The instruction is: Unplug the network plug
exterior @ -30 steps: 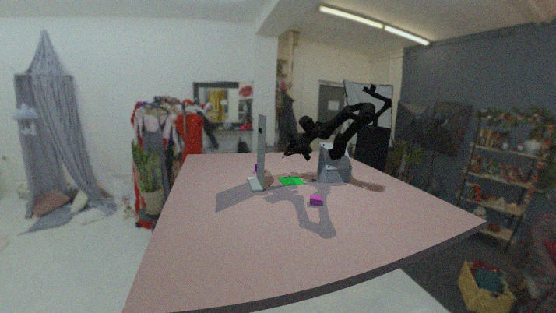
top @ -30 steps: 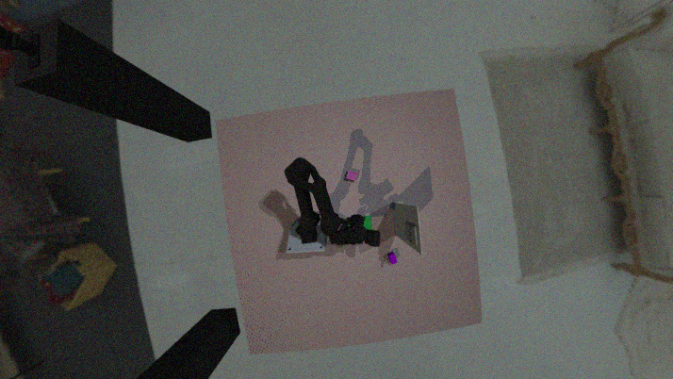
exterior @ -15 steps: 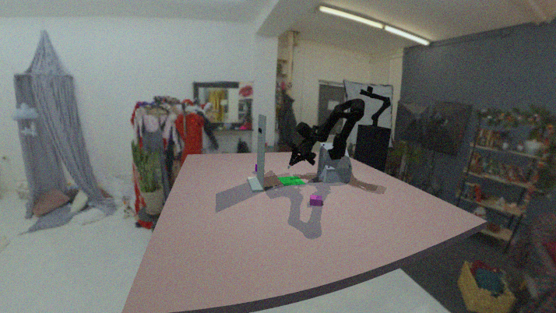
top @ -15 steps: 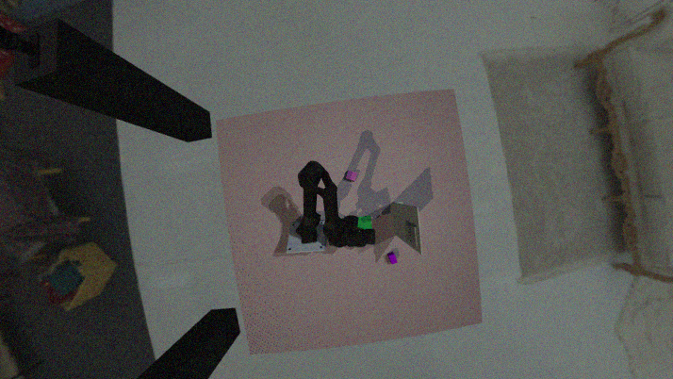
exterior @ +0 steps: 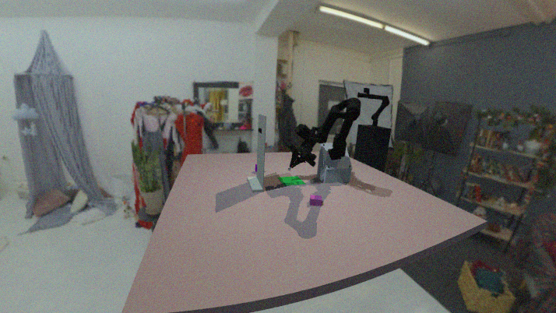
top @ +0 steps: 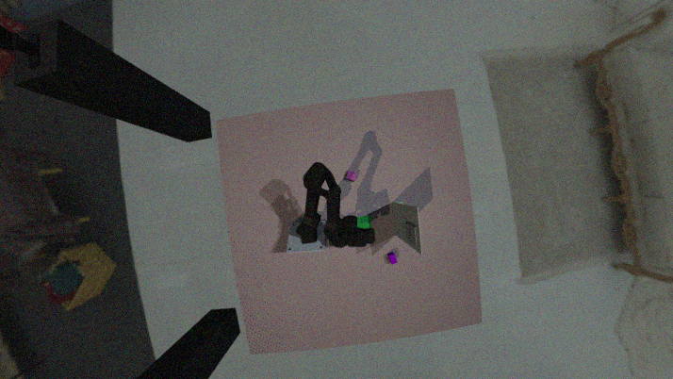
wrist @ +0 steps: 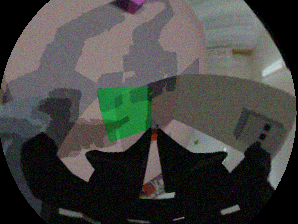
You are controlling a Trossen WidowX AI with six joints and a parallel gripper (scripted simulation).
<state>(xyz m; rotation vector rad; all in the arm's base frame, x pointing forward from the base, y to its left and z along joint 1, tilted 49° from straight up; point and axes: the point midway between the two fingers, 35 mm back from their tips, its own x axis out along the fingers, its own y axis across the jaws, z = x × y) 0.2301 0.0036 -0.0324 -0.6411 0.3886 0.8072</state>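
The green marked square is 80 mm below my gripper tip and 10 mm behind it. Also, from my gripper tip: purple block (270 mm to the left, 60 mm below, 10 mm behind); then grey upright panel (180 mm ahead, 80 mm above, 10 mm to the left).
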